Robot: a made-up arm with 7 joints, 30 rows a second.
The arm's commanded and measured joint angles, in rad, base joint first. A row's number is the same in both.
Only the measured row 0 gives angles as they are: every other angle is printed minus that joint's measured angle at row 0.
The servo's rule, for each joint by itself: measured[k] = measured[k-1] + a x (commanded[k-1-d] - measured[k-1]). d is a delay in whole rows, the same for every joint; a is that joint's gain. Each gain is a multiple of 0.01, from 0.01 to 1. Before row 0 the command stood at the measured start. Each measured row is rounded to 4 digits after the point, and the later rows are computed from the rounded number. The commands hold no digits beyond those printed.
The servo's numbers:
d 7
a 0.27 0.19 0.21 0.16 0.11 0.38 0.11
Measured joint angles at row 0:
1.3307 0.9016 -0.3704 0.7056 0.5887 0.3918 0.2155
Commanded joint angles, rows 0 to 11:
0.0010 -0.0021 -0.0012 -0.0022 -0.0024 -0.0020 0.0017
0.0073 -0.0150 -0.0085 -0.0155 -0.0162 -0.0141 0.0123
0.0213 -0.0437 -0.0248 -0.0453 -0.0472 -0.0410 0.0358
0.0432 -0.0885 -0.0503 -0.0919 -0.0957 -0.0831 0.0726
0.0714 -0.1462 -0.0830 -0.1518 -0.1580 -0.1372 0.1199
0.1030 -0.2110 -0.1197 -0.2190 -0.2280 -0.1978 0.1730
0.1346 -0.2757 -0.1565 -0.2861 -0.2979 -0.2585 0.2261
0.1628 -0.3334 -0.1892 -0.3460 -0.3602 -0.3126 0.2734
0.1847 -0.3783 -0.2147 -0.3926 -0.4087 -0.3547 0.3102
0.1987 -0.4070 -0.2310 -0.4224 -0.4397 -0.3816 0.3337
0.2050 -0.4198 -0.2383 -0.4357 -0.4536 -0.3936 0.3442
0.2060 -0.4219 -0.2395 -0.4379 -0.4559 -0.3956 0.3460
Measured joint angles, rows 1 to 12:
0.0000 0.0000 0.0000 0.0000 0.0000 0.0000 0.0000
0.0000 0.0000 0.0000 0.0000 0.0000 0.0000 0.0000
0.0000 0.0000 0.0000 0.0000 0.0000 0.0000 0.0000
0.0000 0.0000 0.0000 0.0000 0.0000 0.0000 0.0000
0.0000 0.0000 0.0000 0.0000 0.0000 0.0000 0.0000
0.0000 0.0000 0.0000 0.0000 0.0000 0.0000 0.0000
0.0000 0.0000 0.0000 0.0000 0.0000 0.0000 0.0000
0.0003 -0.0004 -0.0003 -0.0004 -0.0003 -0.0008 0.0002
0.0022 -0.0032 -0.0020 -0.0028 -0.0020 -0.0059 0.0015
0.0074 -0.0109 -0.0068 -0.0096 -0.0070 -0.0192 0.0053
0.0171 -0.0256 -0.0159 -0.0228 -0.0168 -0.0435 0.0127
0.0318 -0.0485 -0.0300 -0.0434 -0.0323 -0.0791 0.0245

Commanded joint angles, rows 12 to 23:
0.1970 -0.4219 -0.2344 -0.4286 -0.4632 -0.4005 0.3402
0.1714 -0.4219 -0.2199 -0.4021 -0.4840 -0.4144 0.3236
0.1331 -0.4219 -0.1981 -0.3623 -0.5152 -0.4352 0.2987
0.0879 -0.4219 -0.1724 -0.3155 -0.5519 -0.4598 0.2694
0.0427 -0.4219 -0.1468 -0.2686 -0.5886 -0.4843 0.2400
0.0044 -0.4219 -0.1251 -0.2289 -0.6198 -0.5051 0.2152
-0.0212 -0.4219 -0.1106 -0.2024 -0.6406 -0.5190 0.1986
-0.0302 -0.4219 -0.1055 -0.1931 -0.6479 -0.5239 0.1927
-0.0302 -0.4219 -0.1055 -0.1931 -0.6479 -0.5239 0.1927
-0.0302 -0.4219 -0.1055 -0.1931 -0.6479 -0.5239 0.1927
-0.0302 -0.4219 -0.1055 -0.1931 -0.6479 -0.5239 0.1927
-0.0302 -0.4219 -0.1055 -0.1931 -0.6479 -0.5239 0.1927
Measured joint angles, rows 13 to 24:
0.0510 -0.0794 -0.0488 -0.0715 -0.0538 -0.1242 0.0408
0.0736 -0.1167 -0.0714 -0.1058 -0.0807 -0.1752 0.0612
0.0977 -0.1579 -0.0961 -0.1442 -0.1114 -0.2274 0.0845
0.1212 -0.1998 -0.1210 -0.1839 -0.1441 -0.2758 0.1093
0.1421 -0.2392 -0.1441 -0.2221 -0.1766 -0.3160 0.1340
0.1591 -0.2735 -0.1639 -0.2563 -0.2071 -0.3455 0.1571
0.1718 -0.3017 -0.1798 -0.2854 -0.2345 -0.3645 0.1779
0.1786 -0.3245 -0.1913 -0.3083 -0.2597 -0.3782 0.1958
0.1767 -0.3430 -0.1973 -0.3233 -0.2844 -0.3920 0.2099
0.1649 -0.3580 -0.1975 -0.3295 -0.3098 -0.4084 0.2197
0.1441 -0.3701 -0.1922 -0.3273 -0.3364 -0.4279 0.2252
0.1167 -0.3799 -0.1827 -0.3179 -0.3641 -0.4493 0.2268

